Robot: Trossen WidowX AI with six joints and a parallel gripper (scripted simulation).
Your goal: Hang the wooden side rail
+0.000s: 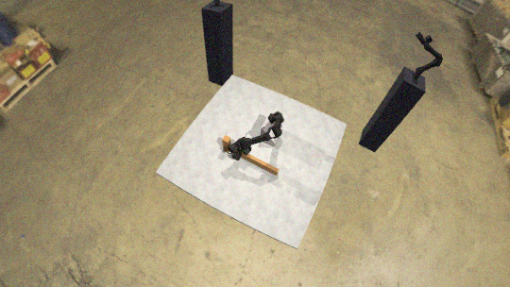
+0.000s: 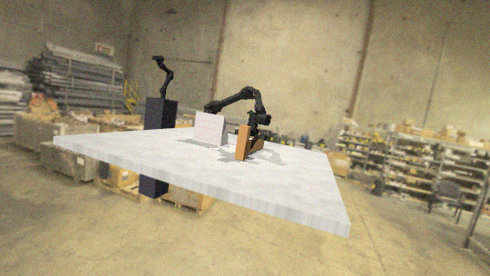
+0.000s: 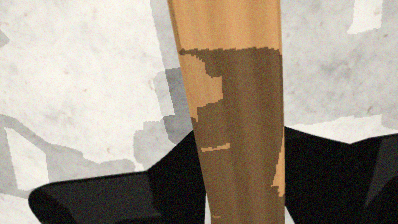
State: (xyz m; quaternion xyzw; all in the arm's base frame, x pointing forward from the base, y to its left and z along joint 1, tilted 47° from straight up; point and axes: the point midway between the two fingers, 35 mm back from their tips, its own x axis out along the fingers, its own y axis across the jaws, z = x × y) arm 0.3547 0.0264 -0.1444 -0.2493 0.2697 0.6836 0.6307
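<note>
My gripper tip is 13 cm to the left of the wooden headboard post and 4 cm below it.
</note>
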